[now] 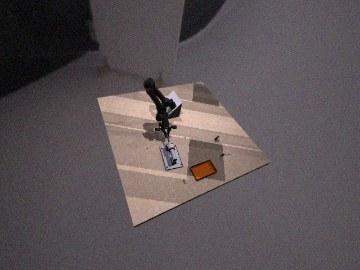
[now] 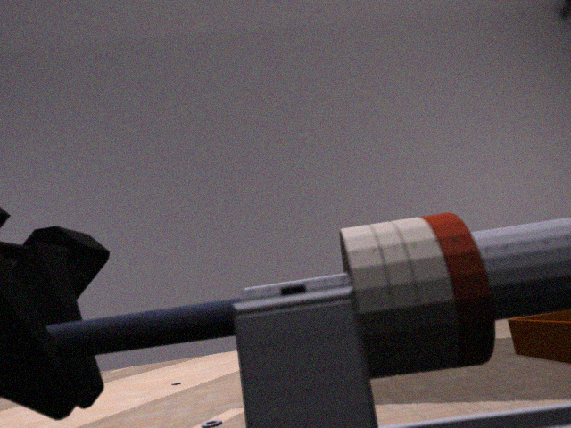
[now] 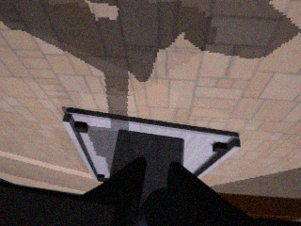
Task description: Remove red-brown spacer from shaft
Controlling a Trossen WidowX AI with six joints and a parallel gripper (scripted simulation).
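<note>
The blue-grey shaft lies 50 mm ahead of my gripper tip and 20 mm above it. The rest, counted from my gripper tip: orange tray 370 mm ahead, 190 mm to the left, 50 mm below; then red-brown spacer 140 mm ahead, 20 mm above, 10 mm to the right.
</note>
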